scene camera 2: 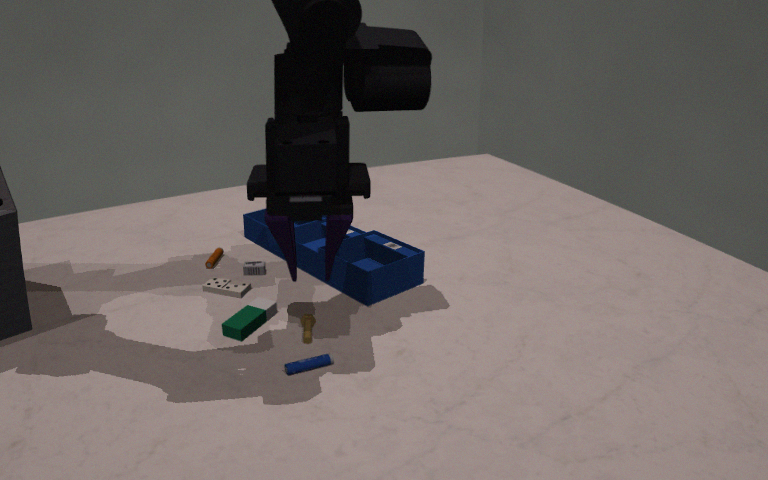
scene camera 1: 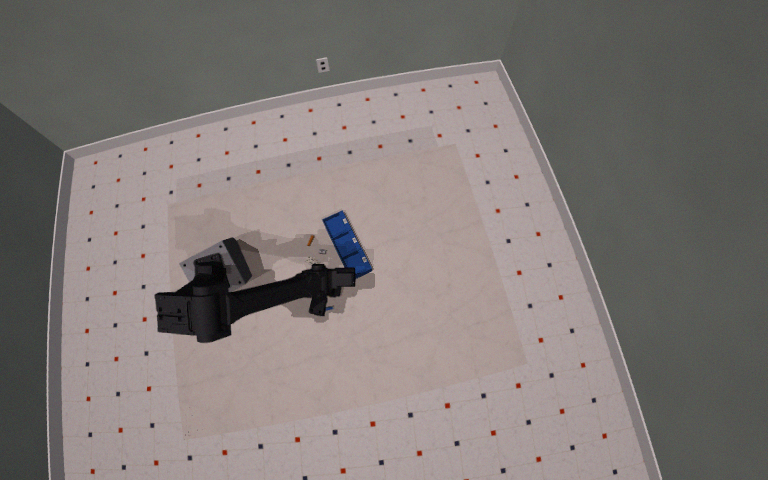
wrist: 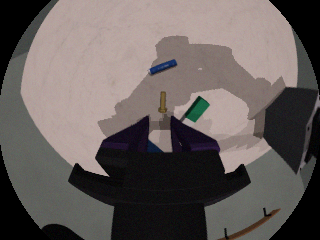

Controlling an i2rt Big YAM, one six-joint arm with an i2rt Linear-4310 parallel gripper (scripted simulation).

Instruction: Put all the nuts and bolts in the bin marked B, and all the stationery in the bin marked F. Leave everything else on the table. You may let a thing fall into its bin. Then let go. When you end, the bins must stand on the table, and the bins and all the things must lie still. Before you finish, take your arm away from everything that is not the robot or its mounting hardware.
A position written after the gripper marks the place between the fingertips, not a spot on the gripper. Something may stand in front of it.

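The gripper (scene camera 2: 311, 278) is visible in the scene, and the wrist view has the gripper too, at (wrist: 159, 120). A white domino (scene camera 2: 227, 287) and a green block (scene camera 2: 242, 324) can also be seen.
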